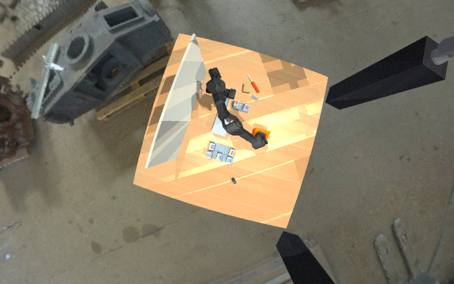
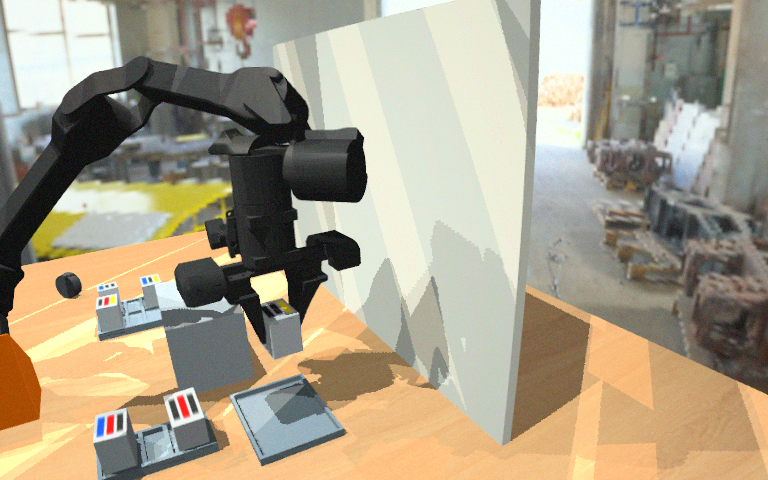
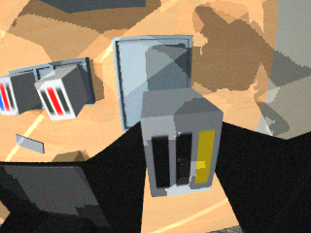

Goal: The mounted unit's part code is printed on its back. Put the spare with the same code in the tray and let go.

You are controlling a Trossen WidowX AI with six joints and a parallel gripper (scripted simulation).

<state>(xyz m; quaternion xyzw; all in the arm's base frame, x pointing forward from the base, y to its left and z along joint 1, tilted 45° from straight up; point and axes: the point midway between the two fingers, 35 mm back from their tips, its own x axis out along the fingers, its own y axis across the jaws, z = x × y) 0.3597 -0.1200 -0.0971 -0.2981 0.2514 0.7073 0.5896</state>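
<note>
The grey tray lies 11 cm below my gripper tip and 1 cm behind it. The rest, counted from my gripper tip: mounted unit: 19 cm to the left, 8 cm behind, 6 cm below; then wall panel: 20 cm to the left, 18 cm ahead, 11 cm above; then wooden block: 15 cm to the right, 14 cm behind, 10 cm below.
</note>
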